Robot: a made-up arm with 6 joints. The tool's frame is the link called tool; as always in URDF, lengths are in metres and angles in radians.
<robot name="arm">
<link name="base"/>
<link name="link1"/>
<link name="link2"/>
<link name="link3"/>
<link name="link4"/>
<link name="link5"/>
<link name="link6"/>
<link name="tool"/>
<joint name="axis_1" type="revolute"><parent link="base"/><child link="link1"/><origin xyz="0 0 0.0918"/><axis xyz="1 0 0"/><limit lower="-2.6" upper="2.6"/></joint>
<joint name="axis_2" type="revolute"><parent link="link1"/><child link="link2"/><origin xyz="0.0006 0.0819 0.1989"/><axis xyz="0 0 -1"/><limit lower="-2.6" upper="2.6"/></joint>
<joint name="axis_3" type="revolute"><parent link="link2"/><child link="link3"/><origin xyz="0.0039 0.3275 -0.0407"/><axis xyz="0 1 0"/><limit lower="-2.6" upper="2.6"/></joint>
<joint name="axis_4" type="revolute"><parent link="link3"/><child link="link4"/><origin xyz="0.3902 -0.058 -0.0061"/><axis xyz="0 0 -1"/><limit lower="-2.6" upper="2.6"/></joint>
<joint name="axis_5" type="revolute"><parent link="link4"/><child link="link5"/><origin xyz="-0.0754 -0.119 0.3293"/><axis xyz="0 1 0"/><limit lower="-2.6" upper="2.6"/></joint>
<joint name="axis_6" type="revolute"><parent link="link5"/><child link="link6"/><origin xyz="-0.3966 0.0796 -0.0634"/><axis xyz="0 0 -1"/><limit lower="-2.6" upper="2.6"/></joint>
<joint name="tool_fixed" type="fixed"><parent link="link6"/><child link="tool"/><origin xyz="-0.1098 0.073 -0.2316"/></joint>
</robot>
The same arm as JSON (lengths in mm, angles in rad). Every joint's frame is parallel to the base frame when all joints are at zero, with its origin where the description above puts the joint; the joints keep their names.
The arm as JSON. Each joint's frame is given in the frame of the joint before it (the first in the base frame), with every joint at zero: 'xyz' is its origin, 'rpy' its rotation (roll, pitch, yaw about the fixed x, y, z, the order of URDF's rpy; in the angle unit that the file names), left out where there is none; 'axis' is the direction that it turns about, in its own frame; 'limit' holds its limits. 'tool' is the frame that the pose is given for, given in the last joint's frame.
{"units": {"length": "mm", "angle": "rad"}, "joints": [{"name": "axis_1", "type": "revolute", "origin": {"xyz": [0.0, 0.0, 91.8]}, "axis": "+x", "limit": {"lower": -2.6, "upper": 2.6}}, {"name": "axis_2", "type": "revolute", "origin": {"xyz": [0.6, 81.9, 198.9]}, "axis": "-z", "limit": {"lower": -2.6, "upper": 2.6}}, {"name": "axis_3", "type": "revolute", "origin": {"xyz": [3.9, 327.5, -40.7]}, "axis": "+y", "limit": {"lower": -2.6, "upper": 2.6}}, {"name": "axis_4", "type": "revolute", "origin": {"xyz": [390.2, -58.0, -6.1]}, "axis": "-z", "limit": {"lower": -2.6, "upper": 2.6}}, {"name": "axis_5", "type": "revolute", "origin": {"xyz": [-75.4, -119.0, 329.3]}, "axis": "+y", "limit": {"lower": -2.6, "upper": 2.6}}, {"name": "axis_6", "type": "revolute", "origin": {"xyz": [-396.6, 79.6, -63.4]}, "axis": "-z", "limit": {"lower": -2.6, "upper": 2.6}}], "tool": {"origin": {"xyz": [-109.8, 73.0, -231.6]}}}
